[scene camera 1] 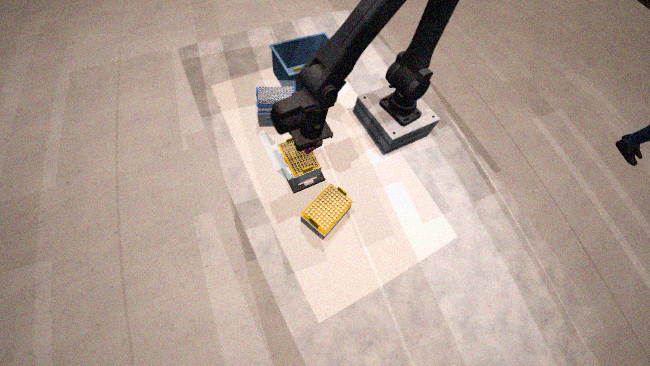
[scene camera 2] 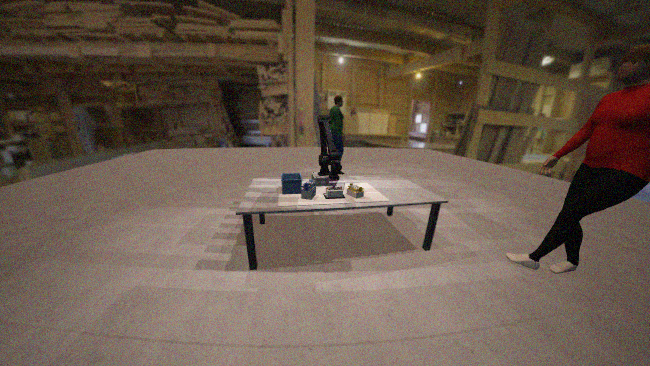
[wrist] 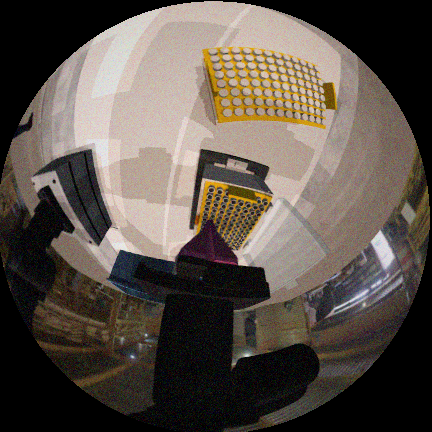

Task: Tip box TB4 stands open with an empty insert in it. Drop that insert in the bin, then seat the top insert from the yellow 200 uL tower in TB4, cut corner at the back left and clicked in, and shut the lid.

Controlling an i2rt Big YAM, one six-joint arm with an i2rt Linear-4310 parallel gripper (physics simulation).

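Observation:
Tip box TB4 (scene camera 1: 310,176) (scene camera 2: 334,192) (wrist: 245,175) stands open in a black holder, its clear lid (scene camera 1: 272,150) (wrist: 290,245) tilted back on one side. A yellow insert (scene camera 1: 299,157) (wrist: 235,212) with dark, empty holes lies in it. My gripper (scene camera 1: 310,149) (wrist: 208,222) is shut and empty, its purple fingertips over the insert's far end in the wrist view; I cannot tell whether they touch it. The yellow tower (scene camera 1: 327,210) (scene camera 2: 356,191) (wrist: 270,87) stands apart and turned at an angle, its top insert full of pale tips. The blue bin (scene camera 1: 284,70) (scene camera 2: 291,184) (wrist: 130,270) stands beyond TB4.
A blue tip tower (scene camera 1: 274,95) (scene camera 2: 308,190) stands between the bin and TB4, partly hidden by the arm in scene camera 1. The arm's base block (scene camera 1: 370,125) (wrist: 92,195) stands to the side. Two people stand beyond the table (scene camera 2: 345,206) in scene camera 2.

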